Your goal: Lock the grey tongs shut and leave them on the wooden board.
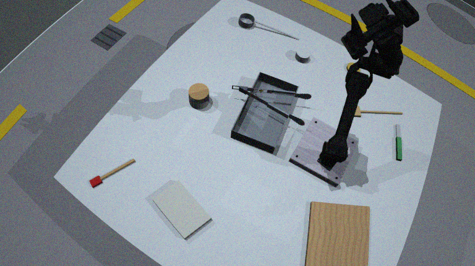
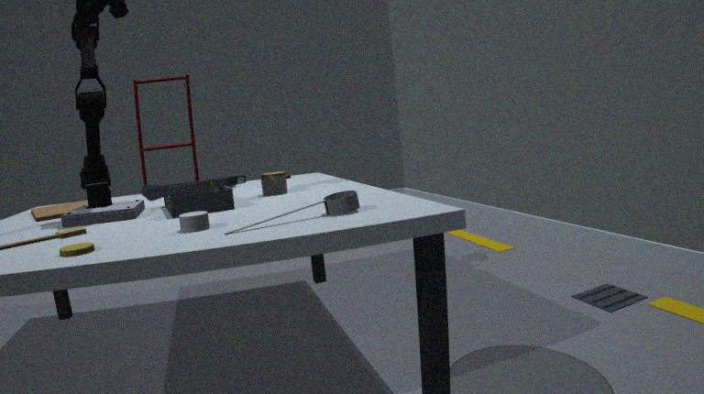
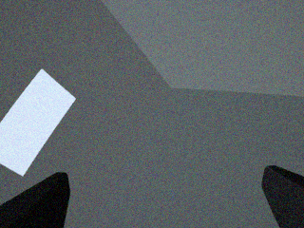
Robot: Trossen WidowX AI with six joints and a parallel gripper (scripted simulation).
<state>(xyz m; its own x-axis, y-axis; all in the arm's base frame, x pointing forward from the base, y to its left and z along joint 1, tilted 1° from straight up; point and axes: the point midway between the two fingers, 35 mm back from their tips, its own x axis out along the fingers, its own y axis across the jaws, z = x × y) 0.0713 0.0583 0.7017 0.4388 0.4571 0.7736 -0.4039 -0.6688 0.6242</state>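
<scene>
My gripper tip is now 28 cm short of the yellow slider, 12 cm to the left of it and 69 cm above it. The rest, counted from my gripper tip: pale slab 17 cm ahead, 42 cm to the left, 75 cm below; then wooden board 35 cm behind, 16 cm to the left, 75 cm below; then roasting tin 21 cm ahead, 8 cm to the right, 73 cm below.
</scene>
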